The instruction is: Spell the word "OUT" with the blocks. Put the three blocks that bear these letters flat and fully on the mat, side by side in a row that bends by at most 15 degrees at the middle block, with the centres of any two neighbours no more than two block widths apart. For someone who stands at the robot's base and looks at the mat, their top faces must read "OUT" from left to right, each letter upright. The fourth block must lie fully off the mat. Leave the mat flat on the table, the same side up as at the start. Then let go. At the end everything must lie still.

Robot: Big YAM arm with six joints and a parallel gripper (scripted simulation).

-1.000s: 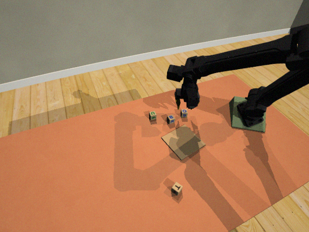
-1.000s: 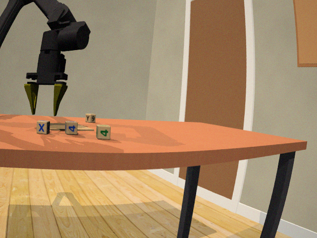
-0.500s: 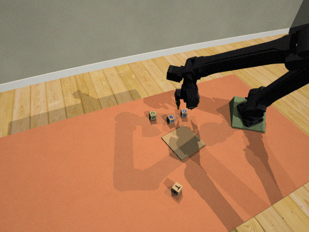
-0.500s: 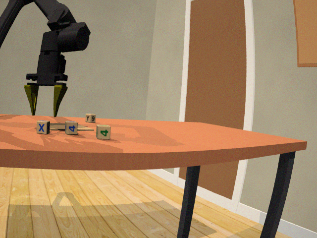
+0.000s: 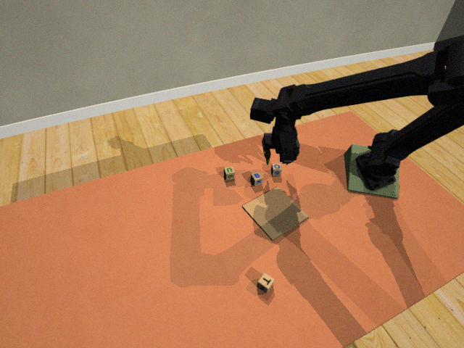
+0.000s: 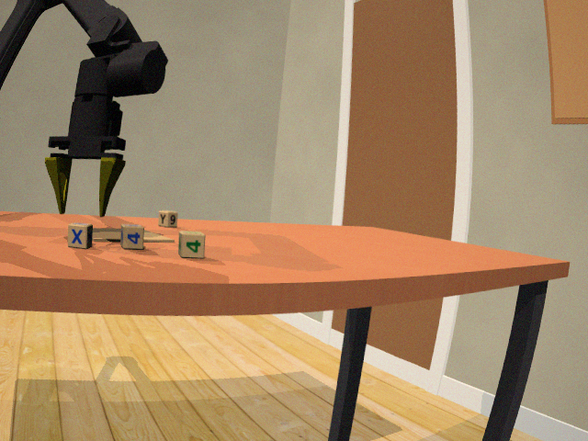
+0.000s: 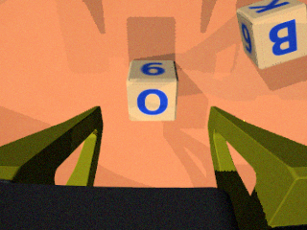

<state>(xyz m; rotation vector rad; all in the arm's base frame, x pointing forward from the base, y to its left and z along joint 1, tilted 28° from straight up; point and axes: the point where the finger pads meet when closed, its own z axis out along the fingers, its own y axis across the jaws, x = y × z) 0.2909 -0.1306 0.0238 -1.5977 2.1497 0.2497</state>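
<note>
Right now my hand is 30 mm above the O block. Round my hand: tan mat (60 mm ahead, 150 mm to the left, 50 mm below); then wooden block (80 mm ahead, 20 mm to the left, 30 mm below).
</note>
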